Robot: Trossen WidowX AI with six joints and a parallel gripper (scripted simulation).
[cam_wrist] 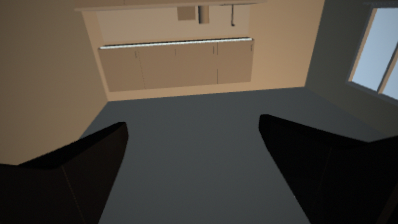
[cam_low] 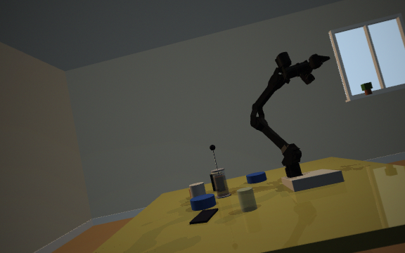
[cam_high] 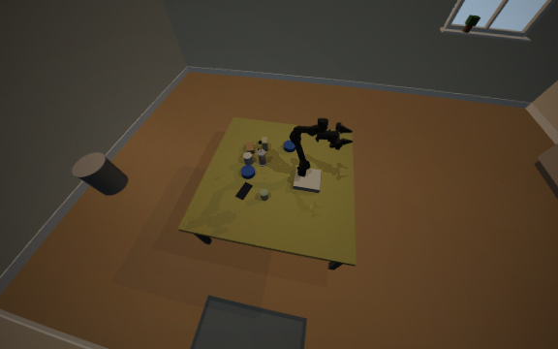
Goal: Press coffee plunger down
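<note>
My gripper tip is 66 cm short of the coffee press, 43 cm above it and 10 cm to the left of it. The rest, counted from my gripper tip: pale green cup: 53 cm ahead, 52 cm below, 25 cm to the left; flat black slab: 71 cm ahead, 55 cm below, 24 cm to the left.
</note>
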